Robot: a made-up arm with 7 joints. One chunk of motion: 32 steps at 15 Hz.
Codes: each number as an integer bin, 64 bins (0 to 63) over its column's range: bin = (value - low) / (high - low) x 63, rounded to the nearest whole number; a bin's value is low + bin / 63 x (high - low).
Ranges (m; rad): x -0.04..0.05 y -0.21..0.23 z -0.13..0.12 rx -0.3..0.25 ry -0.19..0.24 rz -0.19..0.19
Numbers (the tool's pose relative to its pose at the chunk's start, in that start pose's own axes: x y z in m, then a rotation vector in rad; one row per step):
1: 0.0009 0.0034 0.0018 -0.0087 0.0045 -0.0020
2: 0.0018 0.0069 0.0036 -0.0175 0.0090 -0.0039
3: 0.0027 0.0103 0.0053 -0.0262 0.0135 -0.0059
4: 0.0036 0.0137 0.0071 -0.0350 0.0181 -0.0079
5: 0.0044 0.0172 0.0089 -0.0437 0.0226 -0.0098
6: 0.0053 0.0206 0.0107 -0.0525 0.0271 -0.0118
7: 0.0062 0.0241 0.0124 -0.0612 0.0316 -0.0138
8: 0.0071 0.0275 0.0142 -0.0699 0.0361 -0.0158
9: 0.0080 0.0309 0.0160 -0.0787 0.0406 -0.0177
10: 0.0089 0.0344 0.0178 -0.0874 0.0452 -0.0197
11: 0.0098 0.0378 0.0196 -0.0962 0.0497 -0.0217
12: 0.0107 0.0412 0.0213 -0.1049 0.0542 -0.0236
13: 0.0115 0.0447 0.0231 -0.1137 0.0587 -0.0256
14: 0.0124 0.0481 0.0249 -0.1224 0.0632 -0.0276
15: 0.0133 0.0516 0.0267 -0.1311 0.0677 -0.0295
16: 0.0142 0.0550 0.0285 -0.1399 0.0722 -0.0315
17: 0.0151 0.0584 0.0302 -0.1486 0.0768 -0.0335
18: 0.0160 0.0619 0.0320 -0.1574 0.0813 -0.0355
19: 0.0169 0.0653 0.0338 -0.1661 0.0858 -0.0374
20: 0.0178 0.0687 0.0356 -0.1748 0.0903 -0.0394
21: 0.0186 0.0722 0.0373 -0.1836 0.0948 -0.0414
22: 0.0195 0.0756 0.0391 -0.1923 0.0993 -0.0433
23: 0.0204 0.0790 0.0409 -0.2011 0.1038 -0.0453
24: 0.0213 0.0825 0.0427 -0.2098 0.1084 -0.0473
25: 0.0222 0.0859 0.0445 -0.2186 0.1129 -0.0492
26: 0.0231 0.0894 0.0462 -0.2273 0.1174 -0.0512
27: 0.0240 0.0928 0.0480 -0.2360 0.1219 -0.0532
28: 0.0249 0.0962 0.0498 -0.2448 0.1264 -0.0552
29: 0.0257 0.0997 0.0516 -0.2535 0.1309 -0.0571
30: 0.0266 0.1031 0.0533 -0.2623 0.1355 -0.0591
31: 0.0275 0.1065 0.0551 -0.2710 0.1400 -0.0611
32: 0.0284 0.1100 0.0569 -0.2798 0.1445 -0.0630
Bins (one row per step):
1: 29 31 33 33 28 31
2: 29 31 34 32 29 31
3: 30 32 34 31 30 31
4: 31 32 35 30 30 30
5: 31 33 35 29 31 30
6: 32 33 35 28 32 30
7: 32 34 36 27 32 29
8: 33 34 36 26 33 29
9: 34 34 37 25 34 29
10: 34 35 37 24 34 28
11: 35 35 38 23 35 28
12: 35 36 38 22 36 28
13: 36 36 39 21 36 27
14: 37 37 39 20 37 27
15: 37 37 39 19 38 27
16: 38 38 40 18 38 26
17: 39 38 40 17 39 26
18: 39 39 41 16 40 26
19: 40 39 41 15 40 25
20: 40 40 42 14 41 25
21: 41 40 42 13 42 25
22: 42 41 43 12 42 24
23: 42 41 43 11 43 24
24: 43 42 44 10 44 24
25: 44 42 44 9 44 23
26: 44 43 44 8 45 23
27: 45 43 45 7 46 23
28: 45 44 45 6 46 22
29: 46 44 46 5 47 22
30: 47 45 46 4 48 22
31: 47 45 47 3 48 21
32: 48 46 47 2 49 21

